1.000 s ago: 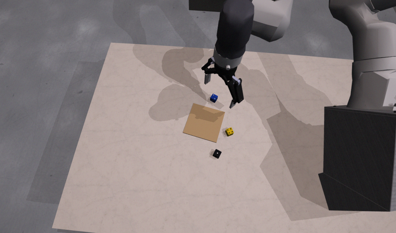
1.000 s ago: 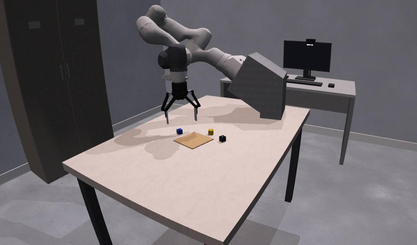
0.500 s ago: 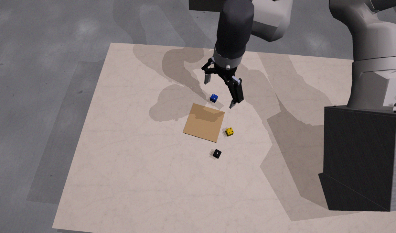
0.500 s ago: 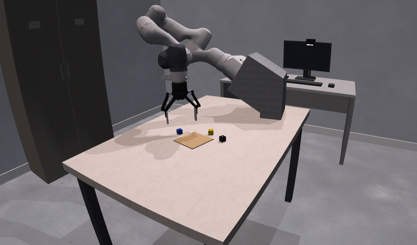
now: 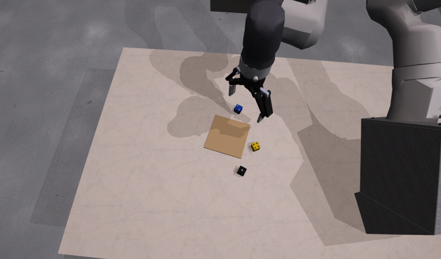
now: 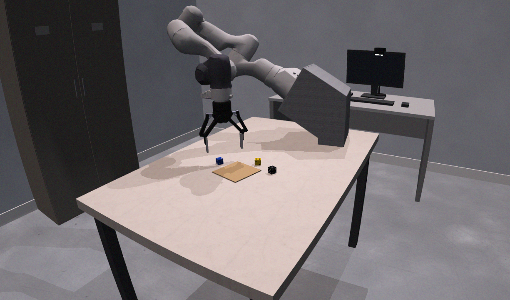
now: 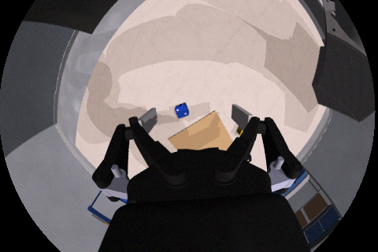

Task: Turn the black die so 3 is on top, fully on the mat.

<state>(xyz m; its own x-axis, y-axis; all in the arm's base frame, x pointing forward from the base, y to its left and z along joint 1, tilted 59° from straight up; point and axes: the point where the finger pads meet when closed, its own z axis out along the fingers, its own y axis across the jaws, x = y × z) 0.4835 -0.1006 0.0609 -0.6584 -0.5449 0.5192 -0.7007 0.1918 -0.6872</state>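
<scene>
My gripper is now 13 cm to the right of the yellow die, 6 cm above it and 5 cm past it. Also, from my hand: tan mat 10 cm to the left, 7 cm below, 6 cm ahead; then black die 23 cm to the left, 6 cm below; then blue die 6 cm below, 2 cm ahead, 1 cm to the right.
</scene>
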